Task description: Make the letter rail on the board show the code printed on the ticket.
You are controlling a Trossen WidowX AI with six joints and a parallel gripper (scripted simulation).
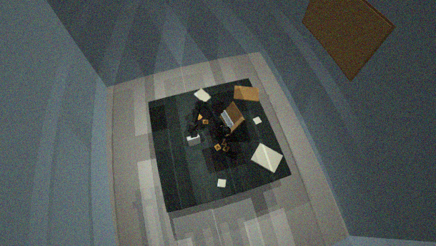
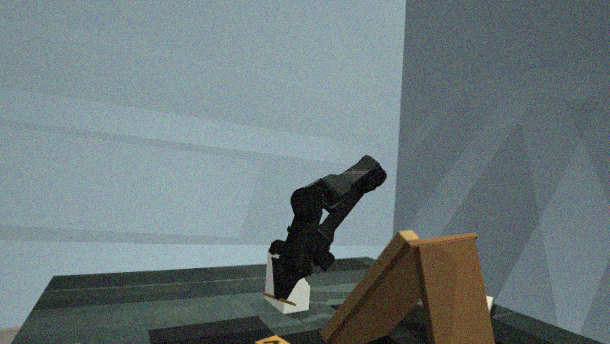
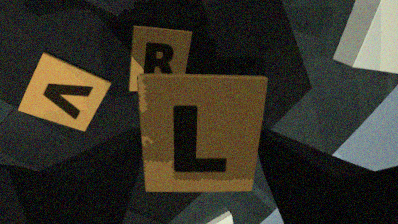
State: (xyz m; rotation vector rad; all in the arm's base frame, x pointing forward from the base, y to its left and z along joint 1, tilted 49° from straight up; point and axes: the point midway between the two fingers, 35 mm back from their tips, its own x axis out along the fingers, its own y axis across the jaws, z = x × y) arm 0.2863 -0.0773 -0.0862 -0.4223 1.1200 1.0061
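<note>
The white ticket lies 19 cm to the left of my gripper tip, 6 cm below it and 2 cm ahead of it. The rest, counted from my gripper tip: flat orange panel 63 cm to the left, 39 cm ahead, 12 cm below; then orange letter tile right at my gripper tip; then yellow letter tile 13 cm below, 7 cm behind, 1 cm to the left.
</note>
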